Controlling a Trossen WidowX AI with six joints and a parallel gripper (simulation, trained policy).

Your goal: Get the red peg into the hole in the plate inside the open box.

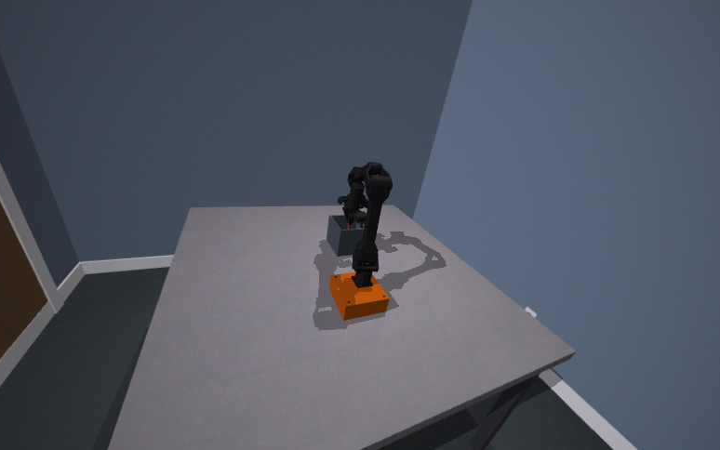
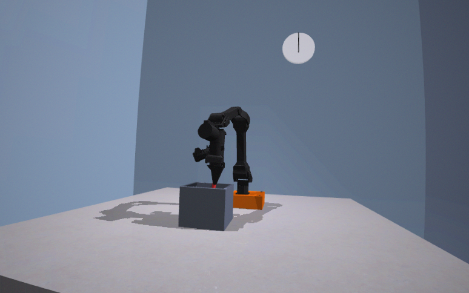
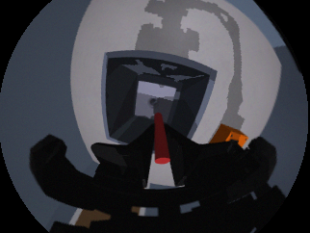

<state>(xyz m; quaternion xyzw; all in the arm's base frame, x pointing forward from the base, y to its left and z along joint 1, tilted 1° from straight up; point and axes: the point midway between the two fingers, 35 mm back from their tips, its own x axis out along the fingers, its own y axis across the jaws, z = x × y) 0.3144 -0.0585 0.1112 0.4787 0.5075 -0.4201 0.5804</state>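
Right now my gripper tip is 2 cm short of the plate, 2 cm to the left of it and 9 cm above it. Round my gripper tip: red peg: 1 cm above.
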